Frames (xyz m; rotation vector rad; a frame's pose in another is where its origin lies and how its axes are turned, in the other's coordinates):
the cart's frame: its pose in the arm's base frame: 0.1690 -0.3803 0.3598 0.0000 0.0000 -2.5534
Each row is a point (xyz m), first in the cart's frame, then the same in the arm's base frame.
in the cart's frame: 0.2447 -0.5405 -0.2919
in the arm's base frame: -0.3345 -0.0664 0.0679
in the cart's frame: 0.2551 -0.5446 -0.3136
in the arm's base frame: -0.3454 -0.0688 0.0462
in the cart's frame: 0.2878 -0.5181 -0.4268
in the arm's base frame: -0.3579 -0.1090 -0.0670
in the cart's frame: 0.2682 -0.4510 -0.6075
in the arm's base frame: -0.3044 -0.1539 -0.2477
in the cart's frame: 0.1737 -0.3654 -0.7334
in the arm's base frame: -0.1783 -0.1727 -0.3736
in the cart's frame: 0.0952 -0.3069 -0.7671
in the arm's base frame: -0.0805 -0.1778 -0.4073
